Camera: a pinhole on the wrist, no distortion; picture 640 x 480 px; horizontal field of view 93.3 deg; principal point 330.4 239.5 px. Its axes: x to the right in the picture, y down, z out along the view. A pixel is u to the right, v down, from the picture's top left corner.
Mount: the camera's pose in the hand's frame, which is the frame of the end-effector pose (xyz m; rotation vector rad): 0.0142 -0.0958 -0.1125 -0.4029 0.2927 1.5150
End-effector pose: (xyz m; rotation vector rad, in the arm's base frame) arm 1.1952 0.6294 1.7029 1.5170 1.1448 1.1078
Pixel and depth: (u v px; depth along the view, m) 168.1 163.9 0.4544
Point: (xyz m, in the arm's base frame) 1.5888 0.6778 1.5203
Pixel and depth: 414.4 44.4 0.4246
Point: 1.5034 0.8254 1.8792
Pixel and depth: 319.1 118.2 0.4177
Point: 1.5070 0.7299 1.7373
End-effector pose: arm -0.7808 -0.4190 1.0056 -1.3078 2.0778 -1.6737
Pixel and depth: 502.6 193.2 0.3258
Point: -0.8569 -0.5325 0.8062
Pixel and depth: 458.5 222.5 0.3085
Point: -0.8040 -0.5118 0.8402
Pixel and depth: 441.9 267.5 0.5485
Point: -0.7329 -0.5853 0.6016
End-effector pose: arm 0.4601 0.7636 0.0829 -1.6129 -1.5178 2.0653
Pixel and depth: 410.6 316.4 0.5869
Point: 0.4031 0.3057 -0.0515
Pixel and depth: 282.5 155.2 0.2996
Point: 0.2789 0.7014 0.0270
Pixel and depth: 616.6 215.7 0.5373
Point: 0.5902 0.4006 -0.3979
